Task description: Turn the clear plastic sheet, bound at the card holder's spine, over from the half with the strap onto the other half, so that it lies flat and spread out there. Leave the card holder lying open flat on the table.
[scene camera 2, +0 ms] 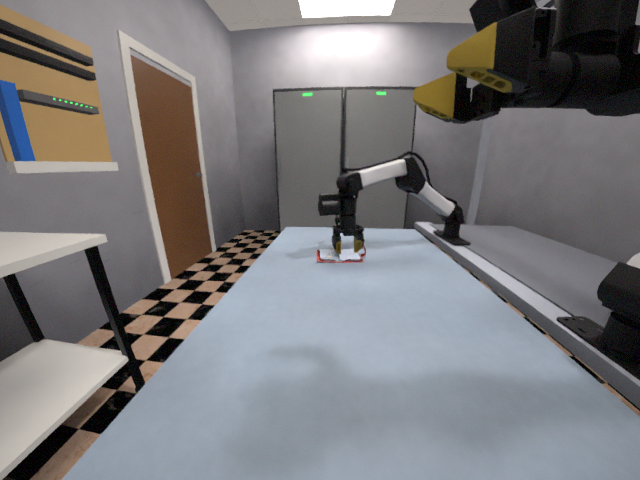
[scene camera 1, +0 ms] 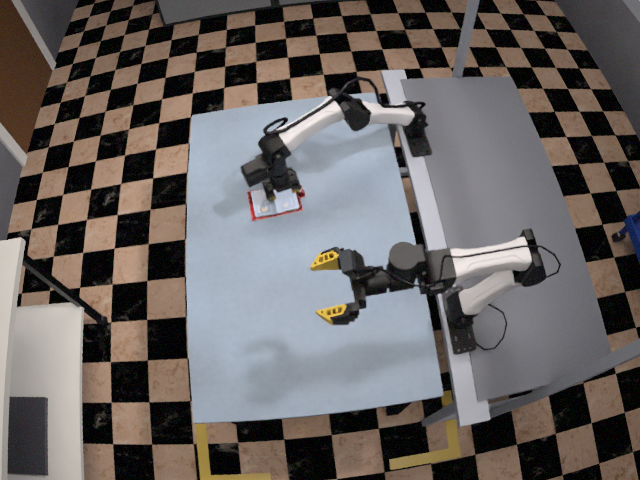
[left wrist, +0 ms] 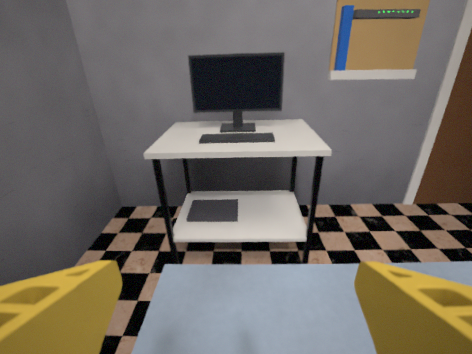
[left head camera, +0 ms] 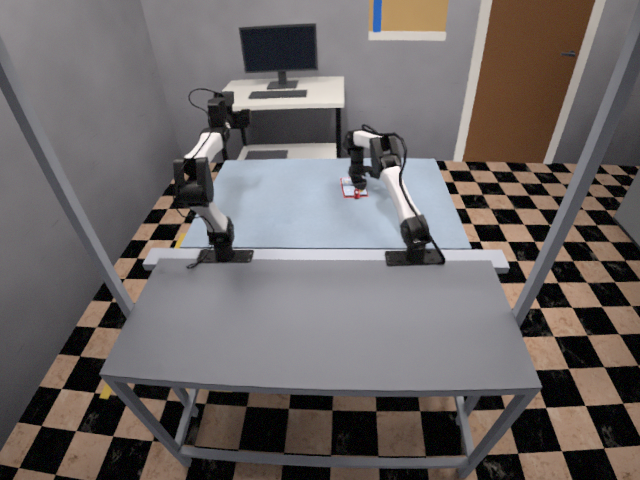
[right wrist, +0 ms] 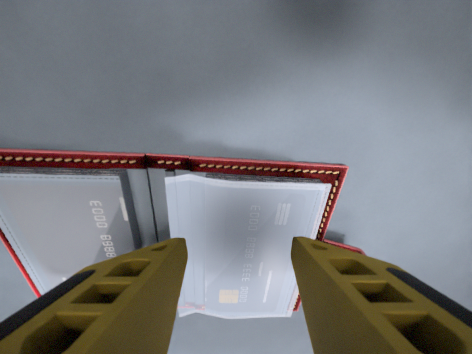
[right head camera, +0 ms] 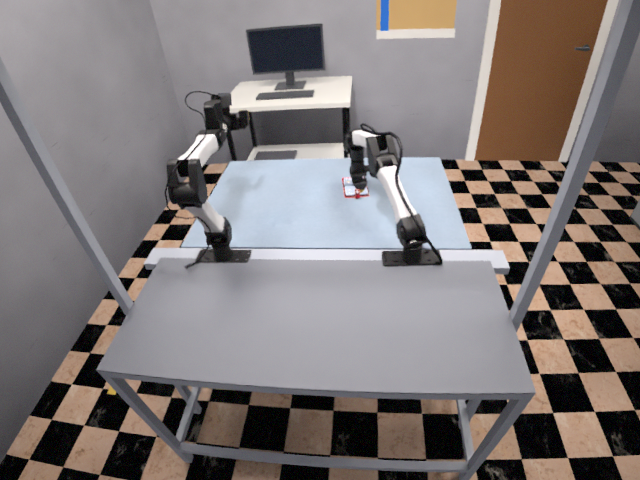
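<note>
The red card holder [left head camera: 347,190] [right head camera: 349,190] [scene camera 1: 263,206] [scene camera 2: 328,255] [right wrist: 270,166] lies open on the light blue table. Its strap [scene camera 1: 301,193] [right wrist: 345,245] sticks out at the right in the right wrist view. The clear sheet [right wrist: 235,205] [scene camera 1: 285,203] lies over the strap half, its edge slightly wavy near the spine. A card shows through it. My right gripper [right wrist: 238,245] [scene camera 1: 284,194] [scene camera 2: 348,250] points down, open, low over the strap half, with one finger near the spine and one near the strap edge. My left gripper [scene camera 1: 314,290] [scene camera 2: 432,76] [left wrist: 237,272] is open and empty, high above the table.
The light blue table [left head camera: 289,222] [scene camera 1: 248,310] [scene camera 2: 310,320] carries the holder. A grey bench [left head camera: 320,320] [scene camera 1: 496,206] stands behind the arm bases. A white desk [left wrist: 165,142] with a monitor [left wrist: 237,82] and keyboard [left wrist: 237,138] stands beyond the table.
</note>
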